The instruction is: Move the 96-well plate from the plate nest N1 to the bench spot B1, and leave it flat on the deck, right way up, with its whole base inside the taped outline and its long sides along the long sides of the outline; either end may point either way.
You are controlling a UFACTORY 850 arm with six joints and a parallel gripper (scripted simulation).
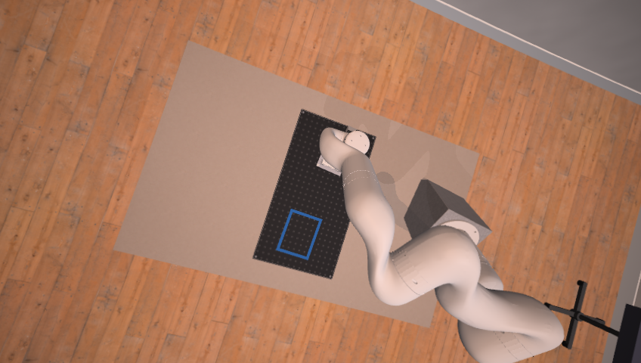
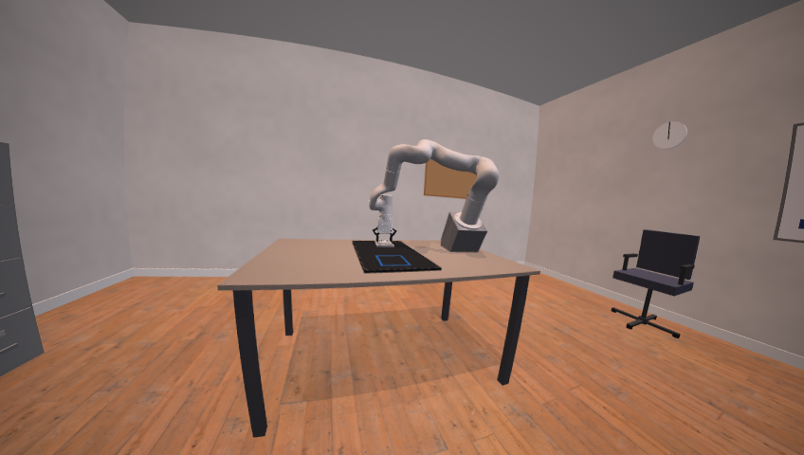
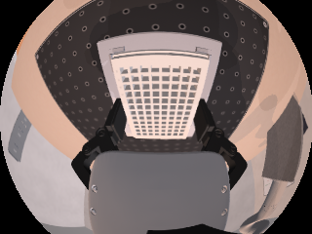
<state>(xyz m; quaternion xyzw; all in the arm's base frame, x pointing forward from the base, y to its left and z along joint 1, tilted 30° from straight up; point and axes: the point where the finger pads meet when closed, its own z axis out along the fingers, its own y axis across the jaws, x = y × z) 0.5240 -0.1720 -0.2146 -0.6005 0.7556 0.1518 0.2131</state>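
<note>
Right now the white 96-well plate is 1 cm below my hand.
</note>
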